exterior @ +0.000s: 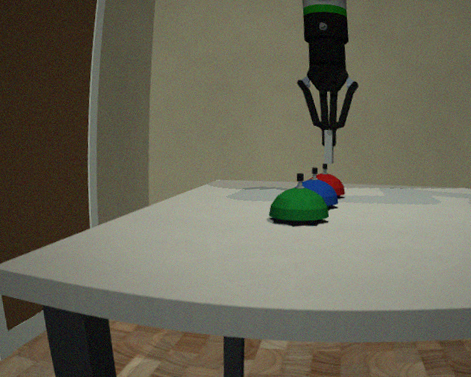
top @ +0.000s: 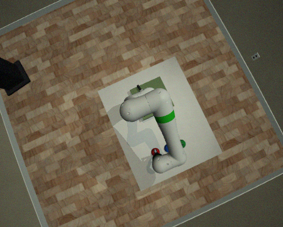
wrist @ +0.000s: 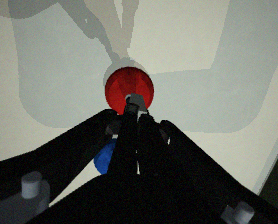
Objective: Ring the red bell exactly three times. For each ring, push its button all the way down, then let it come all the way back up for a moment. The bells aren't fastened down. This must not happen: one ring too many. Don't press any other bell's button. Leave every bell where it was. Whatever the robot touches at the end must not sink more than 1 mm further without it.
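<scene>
Now: hand 6 cm above the red bell and 1 cm short of it. From my hand the other things lie so: blue bell: 13 cm to the left, 6 cm below, 4 cm ahead; then green bell: 26 cm to the left, 8 cm ahead, 6 cm below.
</scene>
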